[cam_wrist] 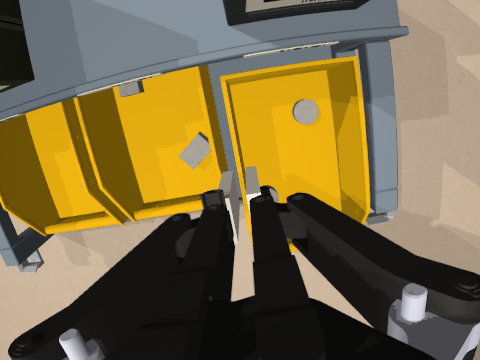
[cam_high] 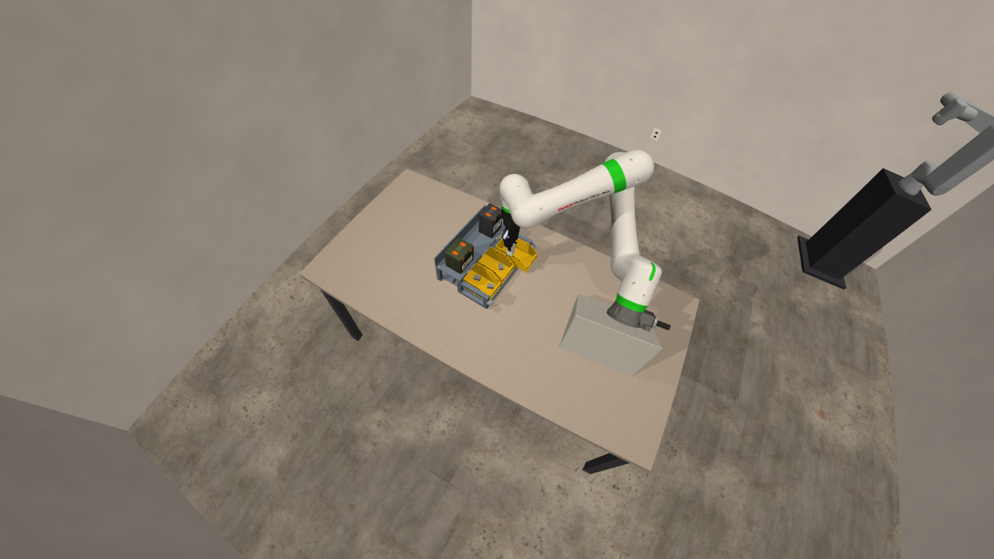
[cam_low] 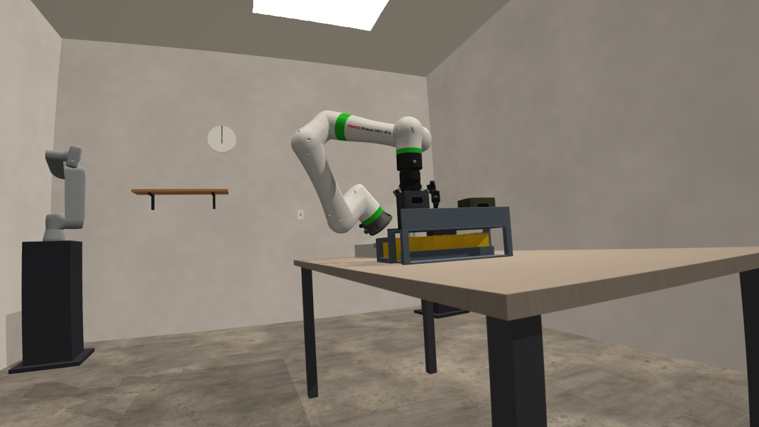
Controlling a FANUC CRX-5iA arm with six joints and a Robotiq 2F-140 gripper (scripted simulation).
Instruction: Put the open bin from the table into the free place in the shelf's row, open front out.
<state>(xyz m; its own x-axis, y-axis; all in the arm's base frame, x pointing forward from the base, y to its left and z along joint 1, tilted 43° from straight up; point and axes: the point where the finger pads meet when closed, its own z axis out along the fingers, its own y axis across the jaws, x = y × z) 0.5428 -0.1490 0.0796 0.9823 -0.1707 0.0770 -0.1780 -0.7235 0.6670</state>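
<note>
The shelf lip is 3 cm behind my hand, 7 cm to the left of it and 11 cm below it. Also, from my hand: grey shelf floor: 10 cm ahead, 5 cm to the left, 12 cm below.
</note>
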